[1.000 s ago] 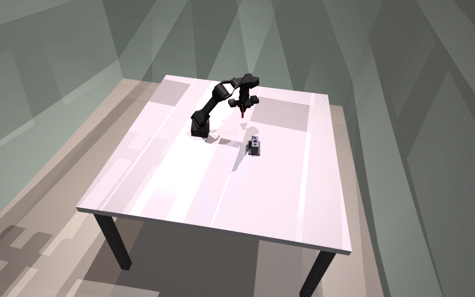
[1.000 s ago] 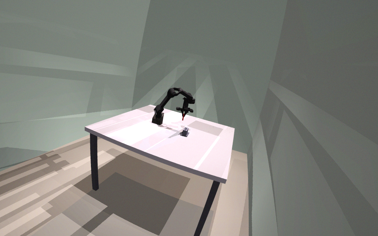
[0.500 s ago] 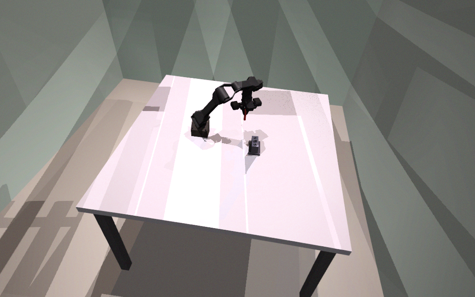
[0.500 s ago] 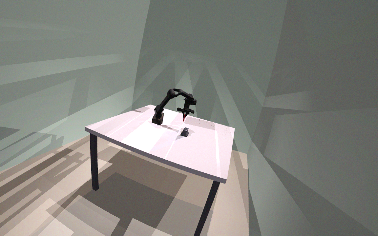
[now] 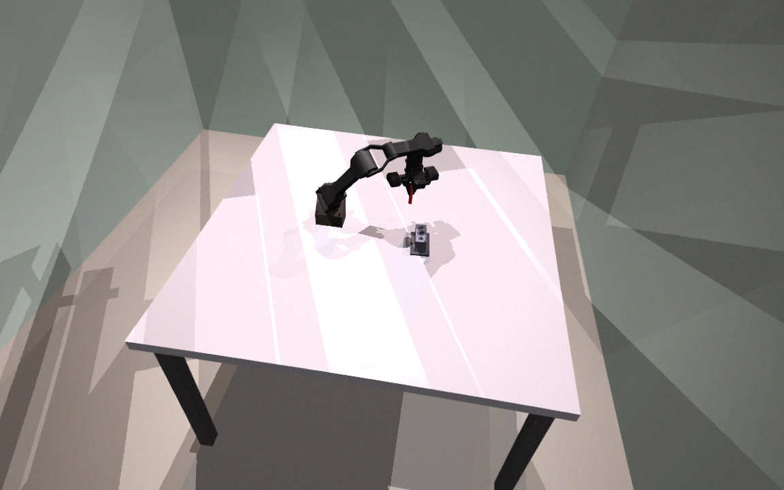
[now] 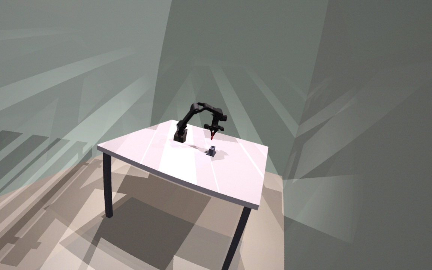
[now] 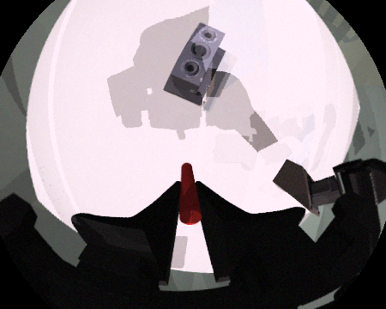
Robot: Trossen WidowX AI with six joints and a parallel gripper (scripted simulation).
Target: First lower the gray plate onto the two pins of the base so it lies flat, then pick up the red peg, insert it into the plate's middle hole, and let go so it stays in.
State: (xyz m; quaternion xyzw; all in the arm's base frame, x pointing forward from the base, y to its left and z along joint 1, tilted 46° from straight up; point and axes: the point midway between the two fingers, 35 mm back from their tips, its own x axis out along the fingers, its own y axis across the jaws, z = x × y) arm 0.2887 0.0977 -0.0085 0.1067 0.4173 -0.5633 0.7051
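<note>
The gray plate lies 140 mm to the right of my gripper tip, 70 mm below it and 60 mm ahead of it. From my gripper tip the other things lie so: red peg right at my gripper tip; then base 140 mm to the right, 110 mm below, 60 mm ahead.
</note>
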